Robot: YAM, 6 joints.
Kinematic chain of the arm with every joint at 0, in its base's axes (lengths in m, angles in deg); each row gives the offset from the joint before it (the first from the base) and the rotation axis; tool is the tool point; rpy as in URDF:
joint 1: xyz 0 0 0.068 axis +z
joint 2: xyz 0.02 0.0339 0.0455 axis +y
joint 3: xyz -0.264 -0.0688 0 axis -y
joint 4: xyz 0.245 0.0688 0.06 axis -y
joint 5: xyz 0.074 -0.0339 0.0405 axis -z
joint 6: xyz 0.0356 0 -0.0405 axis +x
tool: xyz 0 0 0 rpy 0 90 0
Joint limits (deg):
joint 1: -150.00..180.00
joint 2: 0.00..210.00
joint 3: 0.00..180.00
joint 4: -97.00..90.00
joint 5: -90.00..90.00
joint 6: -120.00..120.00
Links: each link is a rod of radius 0.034 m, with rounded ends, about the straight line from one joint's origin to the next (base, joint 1, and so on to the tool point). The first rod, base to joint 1, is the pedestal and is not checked.
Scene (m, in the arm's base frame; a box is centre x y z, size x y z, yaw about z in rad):
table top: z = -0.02
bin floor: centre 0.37 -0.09 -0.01 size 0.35 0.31 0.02 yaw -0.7
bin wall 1: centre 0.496 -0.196 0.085 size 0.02 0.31 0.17 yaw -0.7
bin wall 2: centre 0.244 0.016 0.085 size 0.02 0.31 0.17 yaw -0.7
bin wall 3: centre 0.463 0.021 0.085 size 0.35 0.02 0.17 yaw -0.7
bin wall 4: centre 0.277 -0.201 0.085 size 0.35 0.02 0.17 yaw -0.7
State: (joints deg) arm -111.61 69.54 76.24 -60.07 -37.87 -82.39
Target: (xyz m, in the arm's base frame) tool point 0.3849 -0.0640 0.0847
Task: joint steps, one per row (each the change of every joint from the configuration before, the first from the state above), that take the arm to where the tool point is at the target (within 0.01 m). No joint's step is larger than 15 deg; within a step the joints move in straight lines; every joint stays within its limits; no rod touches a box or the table.
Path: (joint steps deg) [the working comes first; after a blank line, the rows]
Joints at the target: -12.87 127.13 80.09 -43.38 -41.03 -82.39
Straight joint move there: touches bin wall 4.

1: 12.19 -2.28 3.25 9.12 -10.42 3.78
2: 12.19 -2.28 3.26 9.12 -10.42 3.79
3: 12.18 -2.28 3.25 9.12 -10.43 3.78
4: 12.19 -2.29 3.26 9.13 -10.42 3.78
5: 10.00 13.35 -1.83 -3.96 7.71 -3.03
6: 9.99 13.34 -1.84 -3.96 7.70 -3.02
7: 10.00 13.34 -1.83 -3.96 7.71 -3.03
8: 10.00 13.35 -1.84 -3.96 7.71 -3.02
9: 10.00 13.34 -1.83 -3.96 7.70 -3.03

